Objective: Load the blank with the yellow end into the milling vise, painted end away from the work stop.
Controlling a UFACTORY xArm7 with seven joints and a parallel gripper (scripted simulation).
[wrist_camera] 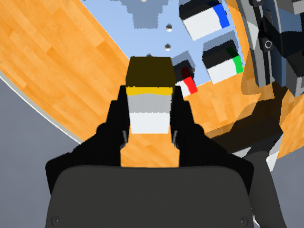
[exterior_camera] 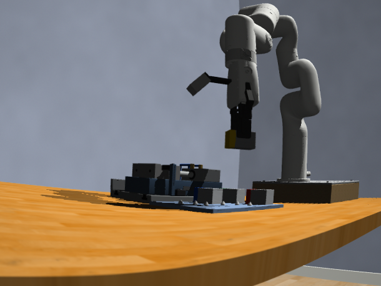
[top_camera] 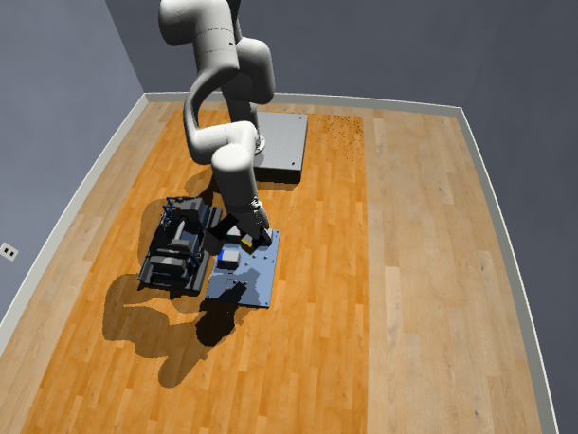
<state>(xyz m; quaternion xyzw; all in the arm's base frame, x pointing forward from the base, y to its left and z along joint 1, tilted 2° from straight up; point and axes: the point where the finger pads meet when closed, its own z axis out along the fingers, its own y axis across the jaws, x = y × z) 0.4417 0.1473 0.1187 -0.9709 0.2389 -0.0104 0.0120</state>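
The yellow-ended blank lies 2 cm below my hand. Also, from my hand: infeed plate (17 cm below, 4 cm to the right, 1 cm ahead); blue-ended blank (15 cm below, 9 cm to the right, 1 cm ahead); red-ended blank (15 cm below, 9 cm behind, 1 cm to the right).
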